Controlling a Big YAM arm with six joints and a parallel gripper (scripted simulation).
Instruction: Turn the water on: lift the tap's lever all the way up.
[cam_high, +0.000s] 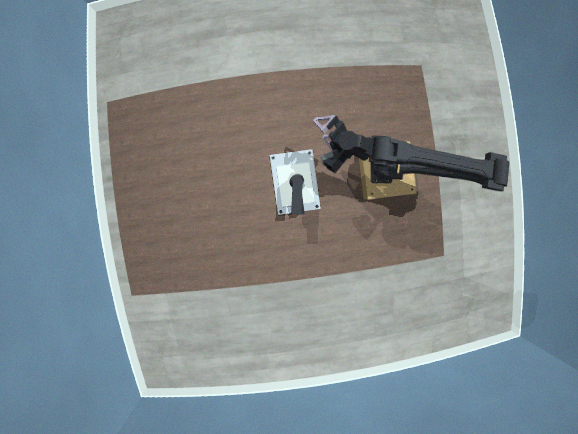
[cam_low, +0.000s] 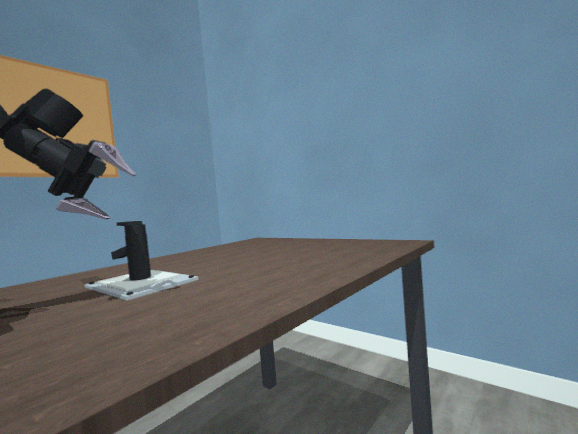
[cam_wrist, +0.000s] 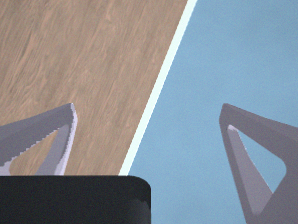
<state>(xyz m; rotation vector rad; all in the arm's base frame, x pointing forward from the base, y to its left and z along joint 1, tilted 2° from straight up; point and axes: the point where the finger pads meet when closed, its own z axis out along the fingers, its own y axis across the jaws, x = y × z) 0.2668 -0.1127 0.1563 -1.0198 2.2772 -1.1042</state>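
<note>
Right now my hand is 80 mm short of the lever, 230 mm to the right of it and 60 mm above it. Round my hand: dark tap (80 mm ahead, 200 mm to the left, 120 mm below).
</note>
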